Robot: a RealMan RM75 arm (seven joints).
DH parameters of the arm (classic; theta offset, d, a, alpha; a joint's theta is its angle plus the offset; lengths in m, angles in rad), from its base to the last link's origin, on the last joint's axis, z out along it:
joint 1: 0 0.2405 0 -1.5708
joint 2: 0 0 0 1.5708
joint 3: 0 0.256 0 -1.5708
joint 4: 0 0 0 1.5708
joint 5: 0 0.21 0 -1.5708
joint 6: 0 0 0 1.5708
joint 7: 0 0.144 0 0
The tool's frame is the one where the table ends.
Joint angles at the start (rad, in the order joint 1, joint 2, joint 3, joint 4, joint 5, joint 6, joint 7): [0.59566 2.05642 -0.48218 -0.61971 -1.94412 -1.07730 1.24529]
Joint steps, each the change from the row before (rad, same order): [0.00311 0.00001 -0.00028 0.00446 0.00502 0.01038 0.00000]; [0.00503 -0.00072 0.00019 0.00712 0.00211 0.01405 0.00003]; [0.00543 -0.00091 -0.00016 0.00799 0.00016 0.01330 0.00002]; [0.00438 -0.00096 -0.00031 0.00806 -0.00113 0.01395 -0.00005]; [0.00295 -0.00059 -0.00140 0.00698 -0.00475 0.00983 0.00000]
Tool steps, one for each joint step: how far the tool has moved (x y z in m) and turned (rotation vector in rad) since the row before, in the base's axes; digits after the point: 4 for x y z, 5 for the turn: [-0.0001 0.0014 -0.0001 0.00600 0.00205 -0.00547]; [0.0001 0.0019 -0.0005 0.00514 -0.00045 -0.00771]; [0.0000 0.0018 -0.0009 0.00267 -0.00148 -0.00712]; [0.0006 0.0014 -0.0010 0.00205 -0.00294 -0.00862]; [0.0007 0.0006 -0.0016 -0.00290 -0.00489 -0.00639]
